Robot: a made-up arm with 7 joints. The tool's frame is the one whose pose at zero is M. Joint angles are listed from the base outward.
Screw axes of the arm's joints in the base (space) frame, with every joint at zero. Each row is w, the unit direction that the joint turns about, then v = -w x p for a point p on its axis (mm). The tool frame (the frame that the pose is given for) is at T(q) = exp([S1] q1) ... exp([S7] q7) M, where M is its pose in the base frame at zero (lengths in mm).
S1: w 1 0 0 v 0 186.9 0
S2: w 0 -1 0 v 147.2 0 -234.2
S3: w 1 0 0 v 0 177.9 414.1
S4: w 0 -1 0 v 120.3 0 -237.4
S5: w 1 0 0 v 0 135.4 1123
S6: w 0 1 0 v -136.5 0 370.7
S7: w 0 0 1 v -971.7 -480.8 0
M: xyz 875 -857.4 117.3 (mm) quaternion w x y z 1 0 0 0
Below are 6 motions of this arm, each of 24 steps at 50 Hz.
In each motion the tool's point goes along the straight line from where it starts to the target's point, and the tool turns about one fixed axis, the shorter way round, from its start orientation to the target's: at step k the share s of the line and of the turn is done. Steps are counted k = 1, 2, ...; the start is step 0. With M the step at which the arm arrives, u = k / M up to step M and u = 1 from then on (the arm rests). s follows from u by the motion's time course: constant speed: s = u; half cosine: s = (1 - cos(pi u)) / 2; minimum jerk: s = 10 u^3 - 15 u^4 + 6 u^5.
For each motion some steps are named. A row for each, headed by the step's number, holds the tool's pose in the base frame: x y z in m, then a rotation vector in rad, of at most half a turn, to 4 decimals.
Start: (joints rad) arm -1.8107 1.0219 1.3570 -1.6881 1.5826 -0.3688 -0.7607
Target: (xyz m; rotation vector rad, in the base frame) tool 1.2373 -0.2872 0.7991 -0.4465 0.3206 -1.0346
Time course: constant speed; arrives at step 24
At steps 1, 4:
1: 1.0054 -0.5846 0.3308 -0.3891 0.8702 -1.3926
4: 1.0356 -0.5458 0.3919 -0.3987 0.7969 -1.3483

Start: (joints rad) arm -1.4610 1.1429 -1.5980 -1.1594 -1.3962 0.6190 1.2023
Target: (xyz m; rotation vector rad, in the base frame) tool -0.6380 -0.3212 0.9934 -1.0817 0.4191 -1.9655
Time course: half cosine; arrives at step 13
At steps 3, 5, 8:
3: -0.6225 -0.2117 1.0560 -1.1670 0.5581 -2.0686
5: -0.6260 -0.2364 1.0419 -1.1479 0.5262 -2.0459
8: -0.6323 -0.2808 1.0165 -1.1133 0.4697 -2.0042

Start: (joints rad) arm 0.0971 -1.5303 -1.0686 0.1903 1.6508 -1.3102 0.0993
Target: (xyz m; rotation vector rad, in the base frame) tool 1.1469 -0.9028 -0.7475 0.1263 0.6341 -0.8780
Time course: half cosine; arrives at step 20
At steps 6, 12, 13, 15, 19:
6: 1.3931 -0.7667 -0.2328 0.3278 0.2738 -0.5325
12: 1.2541 -0.8436 -0.5235 0.2168 0.4773 -0.7292
13: 1.2316 -0.8560 -0.5705 0.1982 0.5102 -0.7606
15: 1.1923 -0.8777 -0.6526 0.1652 0.5676 -0.8152
19: 1.1488 -0.9017 -0.7435 0.1280 0.6313 -0.8754

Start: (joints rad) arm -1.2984 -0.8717 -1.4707 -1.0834 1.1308 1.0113 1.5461
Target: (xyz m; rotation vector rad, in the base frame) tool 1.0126 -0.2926 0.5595 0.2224 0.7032 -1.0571
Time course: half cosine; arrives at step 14
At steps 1, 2, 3, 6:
1: 0.9422 -0.2075 0.5322 -0.0364 0.9504 -0.9763
2: 0.9448 -0.2107 0.5332 -0.0266 0.9413 -0.9798
3: 0.9491 -0.2158 0.5348 -0.0108 0.9268 -0.9852
6: 0.9690 -0.2399 0.5426 0.0629 0.8577 -1.0097

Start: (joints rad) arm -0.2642 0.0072 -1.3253 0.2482 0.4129 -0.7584 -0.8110
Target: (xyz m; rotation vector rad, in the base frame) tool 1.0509 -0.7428 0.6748 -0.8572 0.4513 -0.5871
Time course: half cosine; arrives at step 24
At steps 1, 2, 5, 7, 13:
1: 0.6339 -0.0614 1.1638 -0.6221 -1.1253 -0.0386
2: 0.6392 -0.0701 1.1575 -0.6275 -1.1059 -0.0467
5: 0.6754 -0.1292 1.1151 -0.6622 -0.9739 -0.1008
7: 0.7140 -0.1923 1.0698 -0.6961 -0.8316 -0.1572
13: 0.8688 -0.4453 0.8883 -0.8000 -0.2506 -0.3687

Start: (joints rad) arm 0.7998 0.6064 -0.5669 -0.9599 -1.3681 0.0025 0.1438
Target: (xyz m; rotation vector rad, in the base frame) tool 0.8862 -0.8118 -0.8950 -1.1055 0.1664 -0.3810
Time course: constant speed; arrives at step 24
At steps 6, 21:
6: 0.5647 -0.8268 -0.9093 -0.9753 0.4990 0.0905
21: 0.8326 -0.8143 -0.8974 -1.0877 0.2235 -0.3025

